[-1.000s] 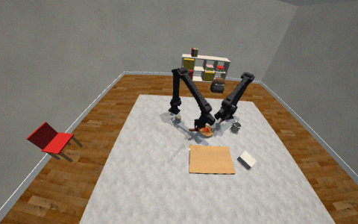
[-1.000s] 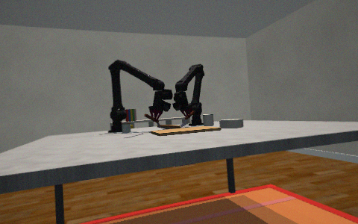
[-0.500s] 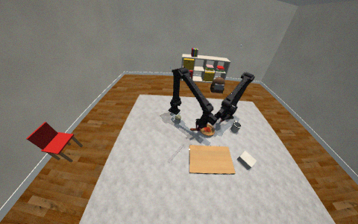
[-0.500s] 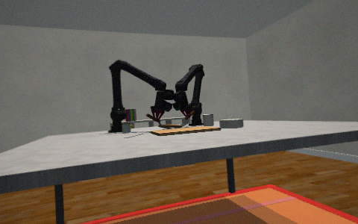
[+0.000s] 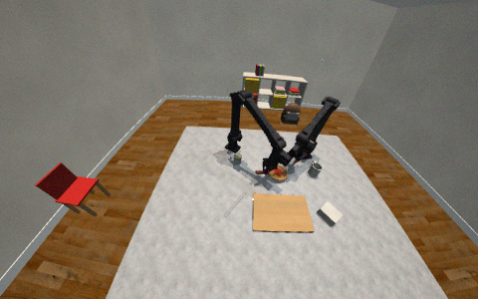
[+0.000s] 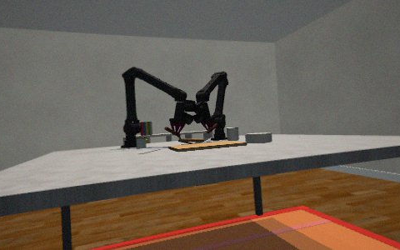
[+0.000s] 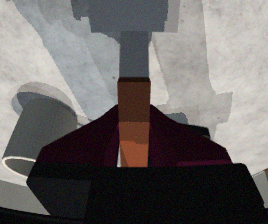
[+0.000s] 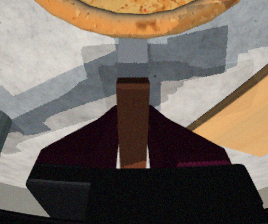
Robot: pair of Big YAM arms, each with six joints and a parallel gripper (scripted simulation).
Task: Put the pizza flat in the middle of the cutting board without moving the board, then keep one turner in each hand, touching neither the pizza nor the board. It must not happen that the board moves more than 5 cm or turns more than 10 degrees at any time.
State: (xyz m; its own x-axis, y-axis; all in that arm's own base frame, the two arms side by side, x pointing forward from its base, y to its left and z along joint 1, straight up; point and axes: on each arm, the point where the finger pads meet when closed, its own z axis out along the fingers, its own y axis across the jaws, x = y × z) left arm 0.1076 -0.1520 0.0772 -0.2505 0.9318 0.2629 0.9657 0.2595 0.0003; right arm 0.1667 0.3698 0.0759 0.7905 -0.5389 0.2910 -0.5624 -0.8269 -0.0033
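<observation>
Now: the pizza 60 mm behind my right hand, 110 mm to the left of it and 50 mm below it. The rest, counted from my right hand: wooden cutting board 250 mm ahead, 120 mm to the left, 70 mm below; cup 140 mm behind, 210 mm to the right, 40 mm below.
</observation>
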